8 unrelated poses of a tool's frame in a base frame.
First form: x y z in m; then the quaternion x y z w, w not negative.
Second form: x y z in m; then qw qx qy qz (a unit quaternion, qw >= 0). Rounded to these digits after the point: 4 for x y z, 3 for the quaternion.
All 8 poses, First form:
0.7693 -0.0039 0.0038 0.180 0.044 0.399 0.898
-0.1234 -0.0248 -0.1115 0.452 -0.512 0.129 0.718
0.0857 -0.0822 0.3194 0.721 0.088 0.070 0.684
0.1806 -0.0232 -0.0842 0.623 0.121 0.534 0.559
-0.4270 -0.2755 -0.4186 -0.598 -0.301 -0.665 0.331
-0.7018 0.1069 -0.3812 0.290 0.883 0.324 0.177
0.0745 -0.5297 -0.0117 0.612 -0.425 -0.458 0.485
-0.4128 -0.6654 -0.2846 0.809 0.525 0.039 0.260
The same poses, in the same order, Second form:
0.7693 -0.0039 0.0038 0.898 0.180 0.044 0.399
-0.1234 -0.0248 -0.1115 0.718 0.452 -0.512 0.129
0.0857 -0.0822 0.3194 0.684 0.721 0.088 0.070
0.1806 -0.0232 -0.0842 0.559 0.623 0.121 0.534
-0.4270 -0.2755 -0.4186 0.331 -0.598 -0.301 -0.665
-0.7018 0.1069 -0.3812 0.177 0.290 0.883 0.324
0.0745 -0.5297 -0.0117 0.485 0.612 -0.425 -0.458
-0.4128 -0.6654 -0.2846 0.260 0.809 0.525 0.039

